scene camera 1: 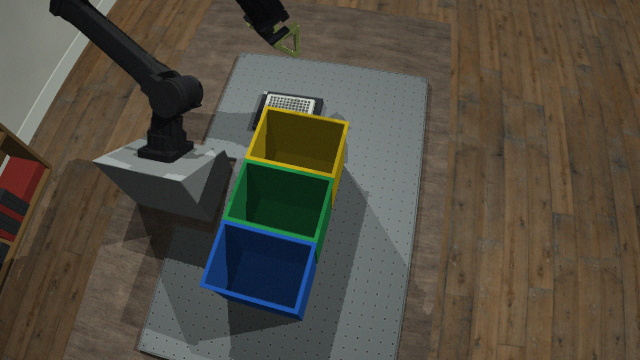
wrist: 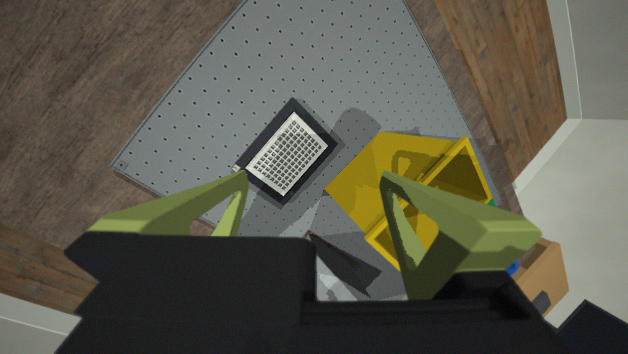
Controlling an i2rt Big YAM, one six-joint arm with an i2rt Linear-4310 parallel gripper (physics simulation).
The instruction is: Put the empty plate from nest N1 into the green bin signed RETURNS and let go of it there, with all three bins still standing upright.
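Pixels of known places: gripper, fingertip midpoint: (scene camera 1: 287, 47) (wrist: 314, 177); arm's base at its link origin: (scene camera 1: 166, 152).
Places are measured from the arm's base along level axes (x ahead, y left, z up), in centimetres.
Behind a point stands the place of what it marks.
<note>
The white gridded plate (scene camera 1: 291, 103) @[z -10.6, x 22.0, y 24.8 cm] (wrist: 287, 154) @[z -11.1, x 21.7, y 22.6 cm] lies flat in its dark nest (scene camera 1: 319, 106) @[z -11.5, x 29.2, y 25.7 cm] (wrist: 292, 106) @[z -11.5, x 28.5, y 27.4 cm], beside the yellow bin. My gripper (scene camera 1: 295, 52) @[z 10.1, x 22.6, y 25.0 cm] (wrist: 314, 177) @[z 10.1, x 22.6, y 25.0 cm] is open and empty, high above the board's far end; in the wrist view the plate shows between and beyond the fingertips. The green bin (scene camera 1: 280, 200) @[z -11.0, x 25.7, y -2.0 cm] stands upright between the other two bins and looks empty; a sliver of its rim (wrist: 492, 203) @[z 5.3, x 37.6, y -3.0 cm] shows in the wrist view. Its sign cannot be seen.
The yellow bin (scene camera 1: 305, 141) @[z -4.9, x 29.1, y 10.9 cm] (wrist: 360, 180) @[z -5.2, x 26.8, y 11.2 cm] stands upright between nest and green bin; the blue bin (scene camera 1: 265, 265) @[z -12.4, x 25.8, y -17.1 cm] (wrist: 512, 268) @[z 4.9, x 35.6, y -27.0 cm] stands upright on the other side. All stand on the perforated board (scene camera 1: 385, 125) @[z -12.6, x 46.8, y 23.9 cm] (wrist: 320, 55) @[z -12.6, x 38.3, y 29.4 cm]. The arm's grey pedestal (scene camera 1: 160, 185) @[z 4.0, x 3.9, y -9.4 cm] is beside the bins.
</note>
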